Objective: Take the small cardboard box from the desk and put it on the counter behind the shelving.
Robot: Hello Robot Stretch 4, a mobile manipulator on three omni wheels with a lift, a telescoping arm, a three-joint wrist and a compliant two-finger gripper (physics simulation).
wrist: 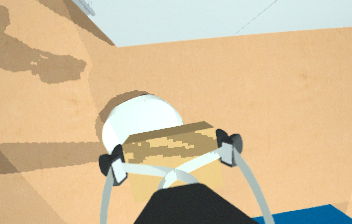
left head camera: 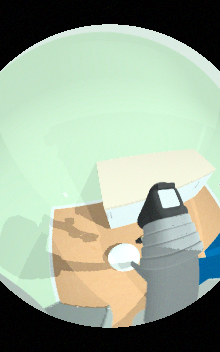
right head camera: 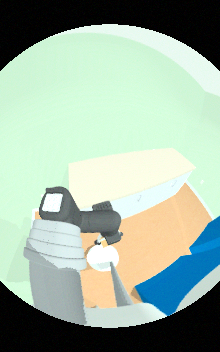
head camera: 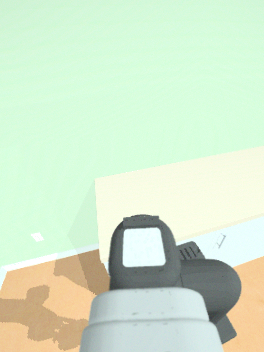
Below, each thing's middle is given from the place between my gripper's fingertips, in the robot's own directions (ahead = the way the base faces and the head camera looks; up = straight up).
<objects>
I see my gripper 20 mm below the small cardboard box (wrist: pixel 171 147).
</objects>
